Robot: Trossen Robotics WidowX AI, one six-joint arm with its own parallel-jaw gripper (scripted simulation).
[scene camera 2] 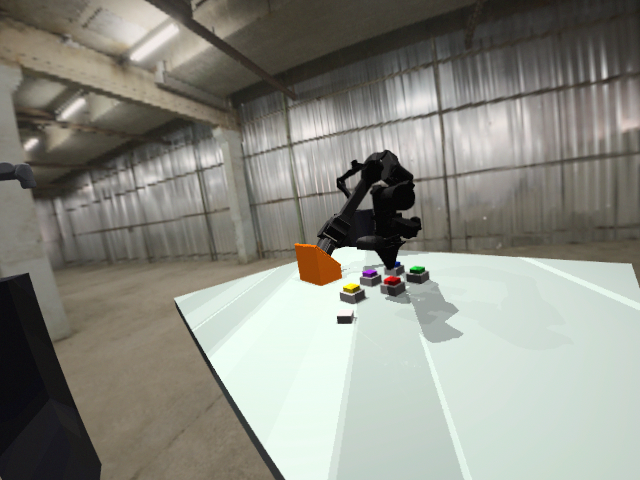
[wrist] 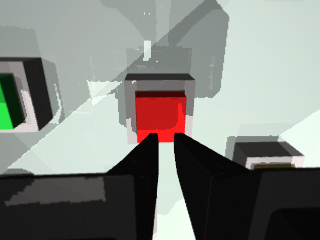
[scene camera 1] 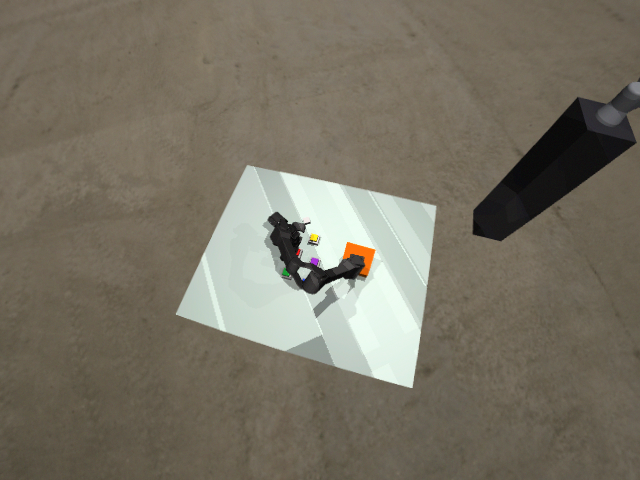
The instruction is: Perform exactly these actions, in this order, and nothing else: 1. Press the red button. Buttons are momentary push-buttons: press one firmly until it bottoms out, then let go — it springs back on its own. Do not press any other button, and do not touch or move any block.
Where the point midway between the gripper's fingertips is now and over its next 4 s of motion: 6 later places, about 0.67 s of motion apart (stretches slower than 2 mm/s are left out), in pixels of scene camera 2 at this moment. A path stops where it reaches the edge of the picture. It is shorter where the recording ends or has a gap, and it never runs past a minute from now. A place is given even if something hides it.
My gripper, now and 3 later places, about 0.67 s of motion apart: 390,269; 391,275; 392,279; 407,246
